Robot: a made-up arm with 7 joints. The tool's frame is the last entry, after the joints.
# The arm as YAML. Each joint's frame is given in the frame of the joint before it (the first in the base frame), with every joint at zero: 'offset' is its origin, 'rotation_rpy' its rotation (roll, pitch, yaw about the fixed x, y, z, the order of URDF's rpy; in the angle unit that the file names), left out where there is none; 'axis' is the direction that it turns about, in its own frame. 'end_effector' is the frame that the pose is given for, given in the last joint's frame.
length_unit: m
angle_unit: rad
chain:
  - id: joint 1
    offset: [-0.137, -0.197, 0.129]
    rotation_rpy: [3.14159, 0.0, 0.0]
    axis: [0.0, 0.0, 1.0]
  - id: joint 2
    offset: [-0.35, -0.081, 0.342]
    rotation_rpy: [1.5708, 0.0, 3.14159]
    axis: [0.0, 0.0, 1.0]
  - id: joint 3
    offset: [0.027, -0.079, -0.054]
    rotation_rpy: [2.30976, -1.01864, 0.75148]
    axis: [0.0, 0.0, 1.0]
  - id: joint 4
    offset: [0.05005, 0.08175, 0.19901]
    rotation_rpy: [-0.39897, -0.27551, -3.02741]
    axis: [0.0, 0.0, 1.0]
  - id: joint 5
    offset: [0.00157, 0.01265, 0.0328]
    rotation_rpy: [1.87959, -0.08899, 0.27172]
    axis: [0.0, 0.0, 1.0]
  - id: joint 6
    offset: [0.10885, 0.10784, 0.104]
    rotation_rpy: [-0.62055, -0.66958, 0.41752]
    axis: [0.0, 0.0, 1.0]
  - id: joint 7
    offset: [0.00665, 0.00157, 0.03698]
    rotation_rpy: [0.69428, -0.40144, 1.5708]
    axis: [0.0, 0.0, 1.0]
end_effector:
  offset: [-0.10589, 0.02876, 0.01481]
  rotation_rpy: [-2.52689, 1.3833, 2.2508]
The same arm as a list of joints. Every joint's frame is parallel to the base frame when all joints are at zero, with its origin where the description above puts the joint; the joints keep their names.
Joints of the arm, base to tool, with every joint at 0 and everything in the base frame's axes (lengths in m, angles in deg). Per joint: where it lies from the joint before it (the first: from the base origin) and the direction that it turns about. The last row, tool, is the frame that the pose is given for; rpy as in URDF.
joint 1: axis 0 0 -1 origin -0.1370 -0.1970 0.1290
joint 2: axis 0 -1 0 origin -0.3500 0.0810 -0.3420
joint 3: axis -0.923628 0.353311 0.148604 origin -0.0270 0.0540 0.0790
joint 4: axis -0.93141 0.202102 -0.302703 origin -0.2030 -0.0040 0.0870
joint 5: axis 0 0 1 origin -0.0260 0.0110 -0.0210
joint 6: axis -0.4081 -0.653099 0.637899 origin -0.0940 0.1210 0.1040
joint 7: axis -0.170298 -0.0144 0.985287 origin -0.0180 -0.0190 0.0270
tool: origin 0.1050 -0.0120 0.0330 rpy -122.15 71.12 -19.99

